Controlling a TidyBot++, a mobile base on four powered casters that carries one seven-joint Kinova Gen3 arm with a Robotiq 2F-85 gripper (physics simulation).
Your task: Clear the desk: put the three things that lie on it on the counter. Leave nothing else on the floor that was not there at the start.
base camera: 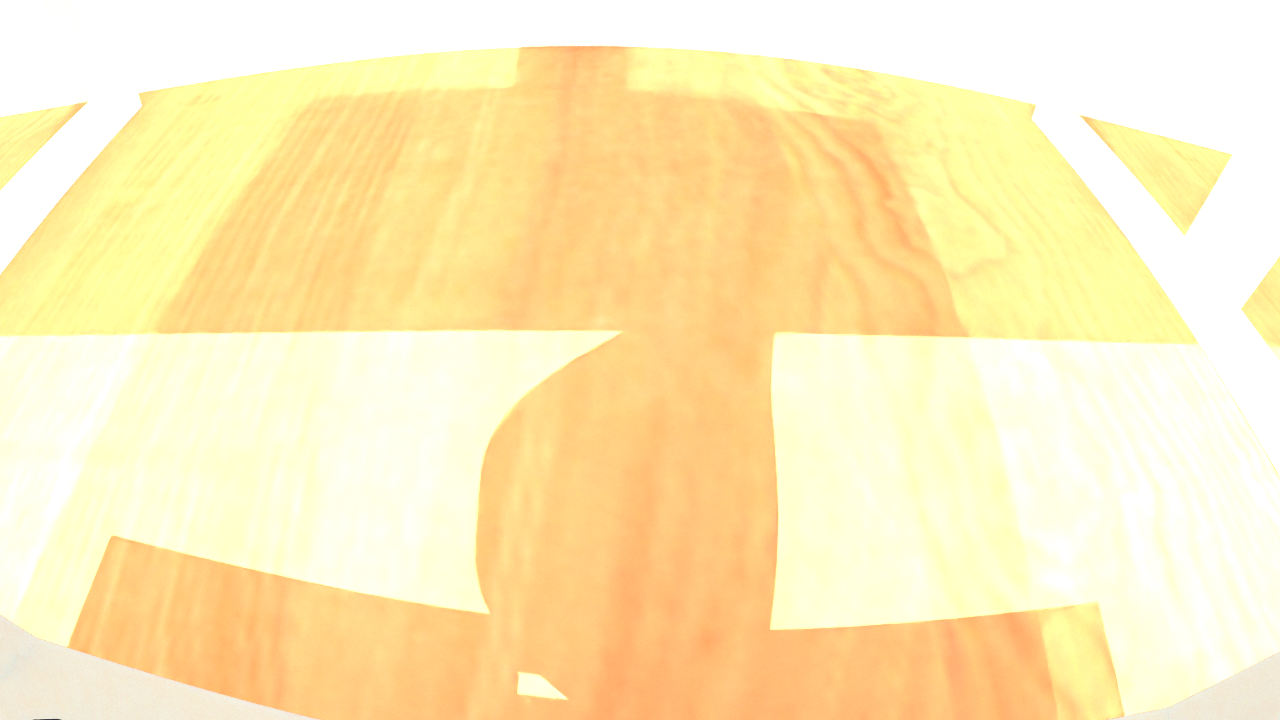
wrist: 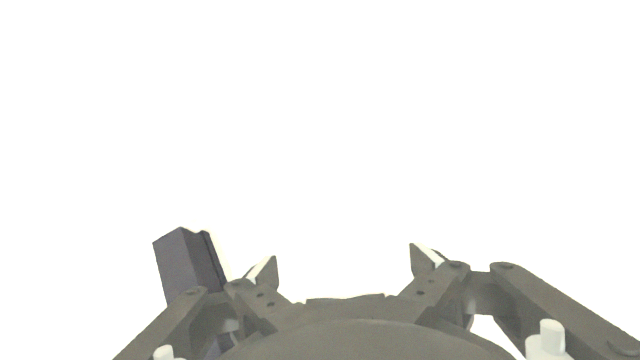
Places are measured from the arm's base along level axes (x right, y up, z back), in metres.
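Pixels of known places: gripper, between the fingertips: [wrist: 342,263].
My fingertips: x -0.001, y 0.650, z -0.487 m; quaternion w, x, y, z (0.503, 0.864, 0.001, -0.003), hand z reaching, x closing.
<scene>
Behind a point stands the place of what it marks.
My gripper [wrist: 342,263] @[y 0.650, x -0.001, z -0.487 m] is open in the wrist view, with nothing between its fingers. A dark grey-purple block-like thing [wrist: 175,265] @[y 0.608, x -0.150, z -0.501 m] shows at the lower left of the wrist view, outside the left finger and partly hidden behind the finger linkage. It has a flat face and a stepped right side. The surface around it is washed out to white, so I cannot tell how far below the fingers it is. Two other things of the task do not show in either view, and the counter cannot be made out.
In the base camera view a wood-grained surface [base camera: 644,223] @[y -0.396, x 0.010, z -0.558 m] fills the middle, with sharp-edged shadows and bright patches across it. Its far edge is curved, with glaring white beyond. Pale grey areas show at both lower corners. Smaller wood-grained pieces show at the left and right edges.
</scene>
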